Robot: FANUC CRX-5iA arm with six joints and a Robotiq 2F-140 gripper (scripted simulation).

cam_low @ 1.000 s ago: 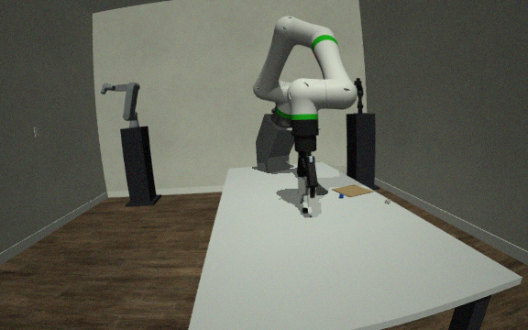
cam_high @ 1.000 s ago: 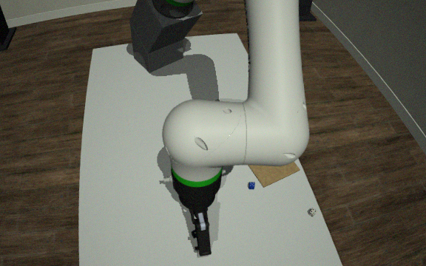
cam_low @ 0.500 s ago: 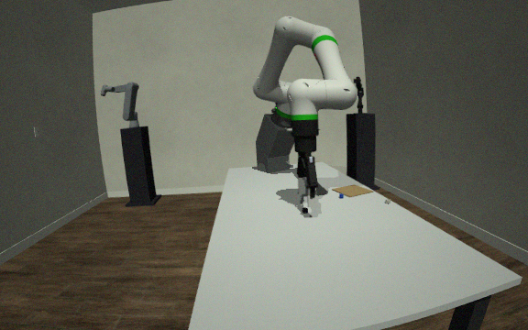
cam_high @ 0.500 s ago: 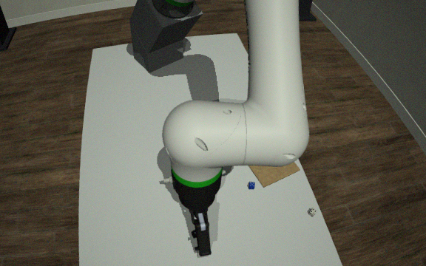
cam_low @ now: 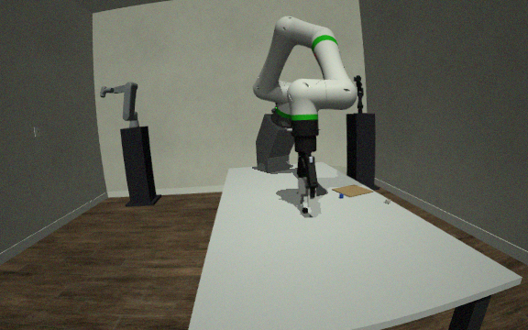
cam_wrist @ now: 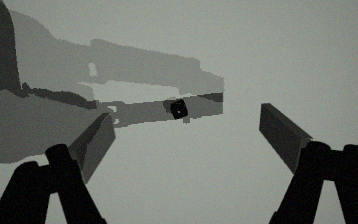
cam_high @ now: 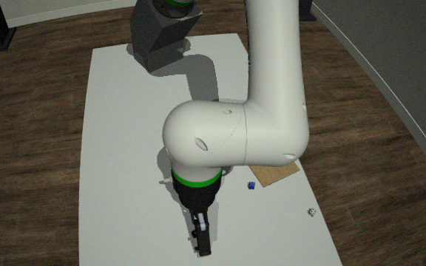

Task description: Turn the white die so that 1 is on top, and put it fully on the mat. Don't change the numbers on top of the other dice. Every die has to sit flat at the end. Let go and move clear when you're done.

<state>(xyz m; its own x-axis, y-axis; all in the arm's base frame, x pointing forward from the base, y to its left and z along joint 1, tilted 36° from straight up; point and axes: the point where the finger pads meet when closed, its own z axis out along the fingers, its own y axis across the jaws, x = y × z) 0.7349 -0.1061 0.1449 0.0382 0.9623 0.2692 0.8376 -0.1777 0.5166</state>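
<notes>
My gripper is now 10 mm past the black die and 50 mm above it. Also, from my hand: white die (20 mm ahead, 340 mm to the left, 50 mm below); then blue die (120 mm behind, 190 mm to the left, 50 mm below); then brown mat (190 mm behind, 280 mm to the left, 60 mm below).
</notes>
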